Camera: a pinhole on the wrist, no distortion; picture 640 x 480 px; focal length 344.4 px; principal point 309.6 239.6 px. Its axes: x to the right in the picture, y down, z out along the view. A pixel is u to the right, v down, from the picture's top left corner.
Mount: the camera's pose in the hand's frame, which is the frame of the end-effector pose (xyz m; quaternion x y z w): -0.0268 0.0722 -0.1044 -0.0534 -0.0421 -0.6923 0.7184
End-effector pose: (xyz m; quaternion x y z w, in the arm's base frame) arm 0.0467 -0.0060 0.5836 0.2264 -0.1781 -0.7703 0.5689
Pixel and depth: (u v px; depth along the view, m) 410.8 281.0 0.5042
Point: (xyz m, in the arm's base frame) -0.1965 -0.0420 0.9198
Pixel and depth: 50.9 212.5 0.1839
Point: 0.2106 -0.0304 0.7638
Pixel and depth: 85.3 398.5 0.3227
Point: 0.1774 -0.2114 0.8952
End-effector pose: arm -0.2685 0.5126 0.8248 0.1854 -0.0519 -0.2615 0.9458
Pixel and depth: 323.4 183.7 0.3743
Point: -0.3411 0.5515 1.1142
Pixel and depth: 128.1 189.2 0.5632
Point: -0.2375 0.7852 1.3750
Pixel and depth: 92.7 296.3 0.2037
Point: -0.1717 0.6656 0.9846
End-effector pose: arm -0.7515 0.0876 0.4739 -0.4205 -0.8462 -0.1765 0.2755
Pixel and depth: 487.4 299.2 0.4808
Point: -1.0011 0.2844 0.1939
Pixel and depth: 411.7 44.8 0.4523
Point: -0.7408 0.1103 0.0186
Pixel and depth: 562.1 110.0 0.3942
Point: -0.9115 0.0669 0.1076
